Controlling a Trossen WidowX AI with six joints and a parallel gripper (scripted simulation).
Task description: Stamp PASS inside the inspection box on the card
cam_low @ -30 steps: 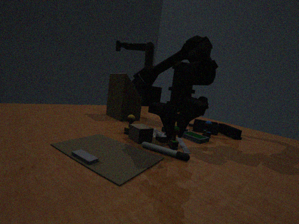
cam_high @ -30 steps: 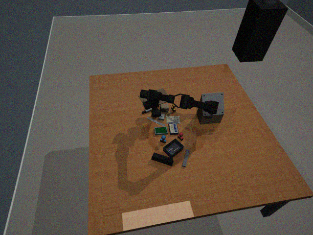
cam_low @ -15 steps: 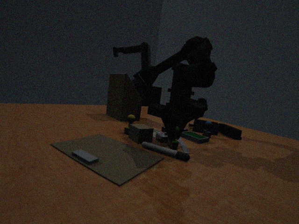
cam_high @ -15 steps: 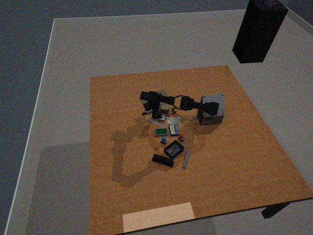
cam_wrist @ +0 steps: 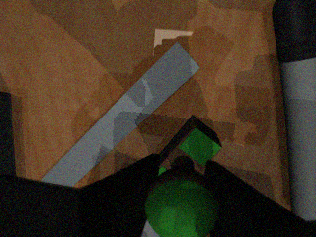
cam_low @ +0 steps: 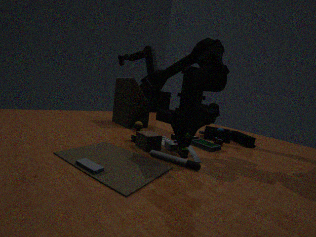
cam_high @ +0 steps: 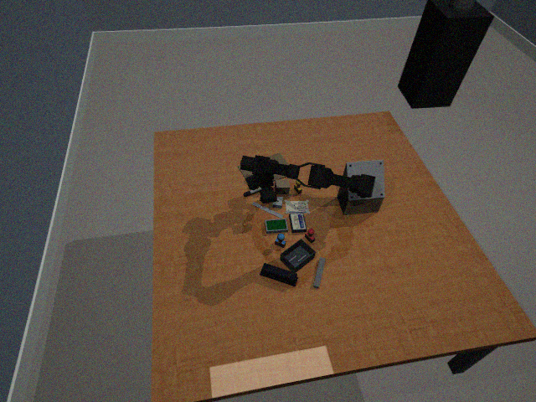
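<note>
Right now my gripper tip is 3 cm past the green ink pad, 15 cm to the right of it and 2 cm above it. From my gripper tip the other things lie so: card: 14 cm behind, 5 cm to the left, 3 cm below; then green stamp: right at my gripper tip; then marker: 4 cm ahead, 5 cm to the right, 2 cm below.
</note>
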